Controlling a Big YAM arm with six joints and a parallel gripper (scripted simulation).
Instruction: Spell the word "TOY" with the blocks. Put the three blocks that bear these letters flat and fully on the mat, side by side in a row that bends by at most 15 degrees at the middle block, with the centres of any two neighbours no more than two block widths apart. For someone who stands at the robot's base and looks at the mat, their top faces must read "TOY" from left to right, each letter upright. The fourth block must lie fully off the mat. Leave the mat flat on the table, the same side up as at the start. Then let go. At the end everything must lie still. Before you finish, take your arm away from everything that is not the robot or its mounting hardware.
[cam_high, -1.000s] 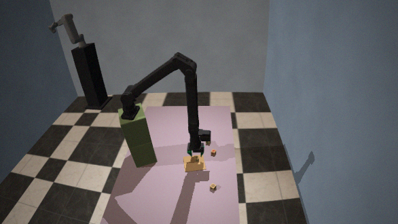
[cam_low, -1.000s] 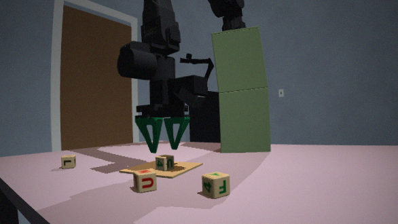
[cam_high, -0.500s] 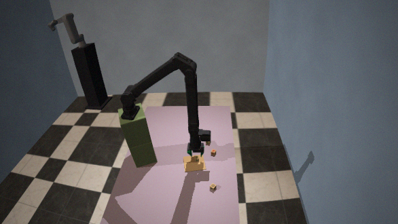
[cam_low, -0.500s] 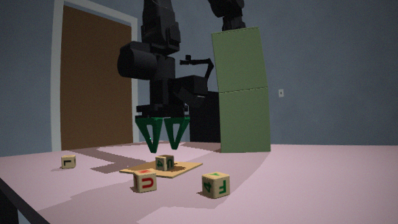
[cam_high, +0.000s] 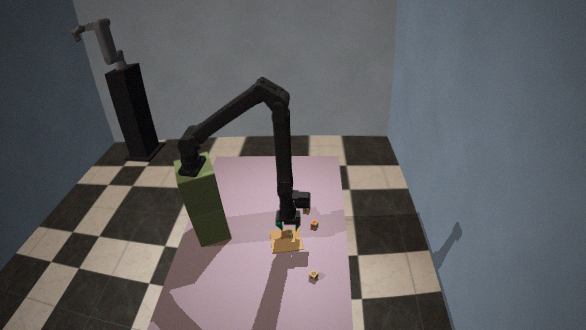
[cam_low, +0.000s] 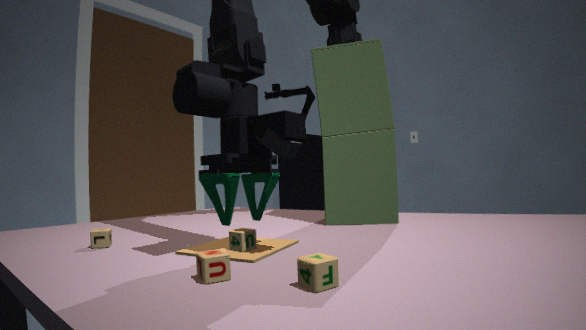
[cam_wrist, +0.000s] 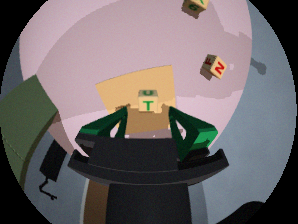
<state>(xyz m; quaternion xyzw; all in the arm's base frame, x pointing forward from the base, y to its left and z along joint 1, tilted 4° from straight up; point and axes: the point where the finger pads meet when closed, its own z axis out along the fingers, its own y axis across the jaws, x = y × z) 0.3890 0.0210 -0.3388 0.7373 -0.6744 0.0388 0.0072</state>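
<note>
Now: hand 10 mm past the tan mat, 30 mm to the left of it and 50 mm above it. The rest, counted from my hand: letter block: 60 mm ahead, 190 mm to the left, 40 mm below; black-lettered block: 140 mm ahead, 220 mm to the right, 40 mm below.
</note>
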